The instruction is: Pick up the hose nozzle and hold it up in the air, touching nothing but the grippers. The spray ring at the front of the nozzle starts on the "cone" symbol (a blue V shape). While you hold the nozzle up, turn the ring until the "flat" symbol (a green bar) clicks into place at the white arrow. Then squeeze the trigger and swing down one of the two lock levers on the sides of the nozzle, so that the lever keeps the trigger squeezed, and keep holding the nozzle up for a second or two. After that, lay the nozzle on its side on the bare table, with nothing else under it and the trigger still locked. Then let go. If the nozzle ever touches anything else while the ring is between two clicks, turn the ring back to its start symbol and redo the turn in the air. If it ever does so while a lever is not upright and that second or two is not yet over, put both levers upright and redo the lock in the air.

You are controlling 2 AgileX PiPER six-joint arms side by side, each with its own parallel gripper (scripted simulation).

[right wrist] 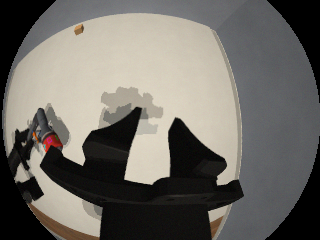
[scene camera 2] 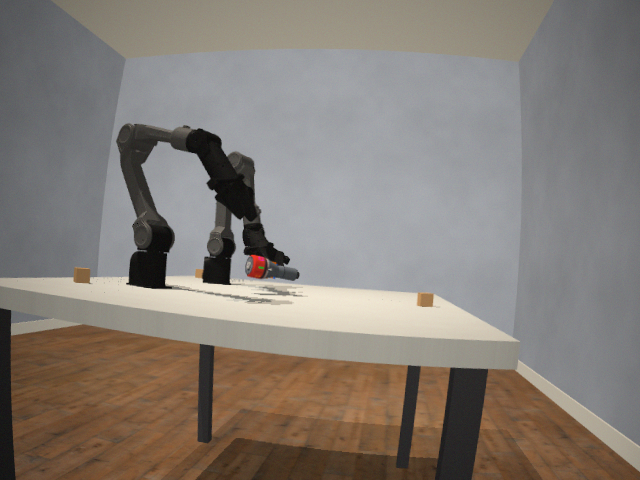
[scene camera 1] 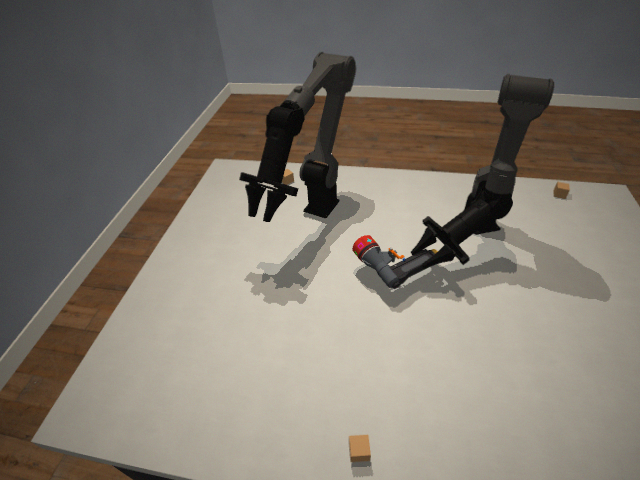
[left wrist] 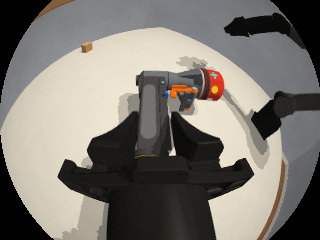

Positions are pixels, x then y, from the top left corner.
Scene:
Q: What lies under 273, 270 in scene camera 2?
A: A hose nozzle.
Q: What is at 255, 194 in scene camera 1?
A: My right gripper.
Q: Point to a hose nozzle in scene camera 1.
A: At 393, 276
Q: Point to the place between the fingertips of my right gripper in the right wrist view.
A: At 156, 120

